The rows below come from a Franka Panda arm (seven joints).
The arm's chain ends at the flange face. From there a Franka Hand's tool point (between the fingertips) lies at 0.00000 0.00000 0.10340 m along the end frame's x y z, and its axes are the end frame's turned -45 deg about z.
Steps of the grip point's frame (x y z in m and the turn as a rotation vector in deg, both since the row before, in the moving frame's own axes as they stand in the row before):
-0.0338, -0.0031, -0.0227, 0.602, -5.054, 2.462
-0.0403, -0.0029, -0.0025, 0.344, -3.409, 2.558
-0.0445, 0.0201, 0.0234, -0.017, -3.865, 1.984
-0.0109, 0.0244, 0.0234, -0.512, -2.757, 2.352
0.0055, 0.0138, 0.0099, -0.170, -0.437, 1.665
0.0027, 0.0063, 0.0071, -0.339, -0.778, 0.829
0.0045, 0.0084, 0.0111, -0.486, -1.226, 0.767
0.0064, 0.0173, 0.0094, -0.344, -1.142, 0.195
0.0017, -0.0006, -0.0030, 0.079, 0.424, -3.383
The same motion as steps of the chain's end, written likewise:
-0.0188, 0.0162, -0.0223, -3.148, -3.999, 2.462
-0.0257, 0.0226, -0.0023, -2.167, -2.654, 2.558
-0.0123, 0.0408, 0.0236, -2.745, -2.721, 1.984
0.0125, 0.0209, 0.0235, -2.312, -1.587, 2.352
0.0140, 0.0051, 0.0099, -0.429, -0.189, 1.665
0.0069, 0.0011, 0.0071, -0.790, -0.310, 0.829
0.0101, 0.0006, 0.0111, -1.211, -0.523, 0.767
0.0178, 0.0058, 0.0094, -1.051, -0.564, 0.195
0.0004, -0.0010, -0.0030, 0.356, 0.244, -3.383

